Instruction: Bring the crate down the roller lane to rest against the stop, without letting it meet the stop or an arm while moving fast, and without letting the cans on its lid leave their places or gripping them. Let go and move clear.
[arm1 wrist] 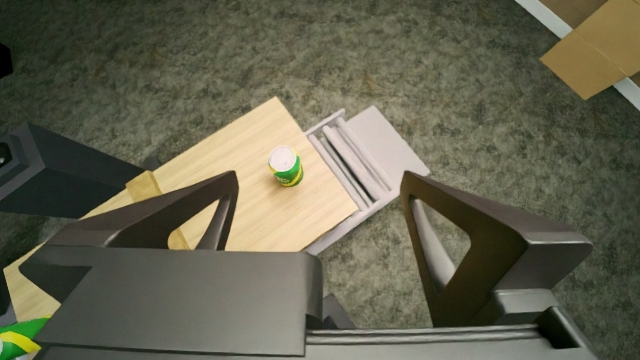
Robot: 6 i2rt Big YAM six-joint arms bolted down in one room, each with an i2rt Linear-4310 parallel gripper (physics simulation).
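Observation:
The crate's pale wooden lid (250, 145) lies across the left and middle of the arm1 wrist view. A green and yellow can (286, 167) stands upright near the lid's right end. Part of another green and yellow can (22, 336) shows at the bottom left corner. Grey rollers (352, 160) of the lane show between side rails beyond the lid's right end, with a flat grey plate (387, 142) past them. I cannot tell whether this plate is the stop. My arm1 gripper (319, 174) is open, with its fingers wide apart and nothing between them; it hangs above the lid's right end.
A raised wooden strip (144, 186) crosses the lid, partly hidden by my left finger. A dark grey block-shaped part (82, 172), possibly of another arm, stands by the lid's left side. An open cardboard box (587, 62) lies at the top right by a white edge strip.

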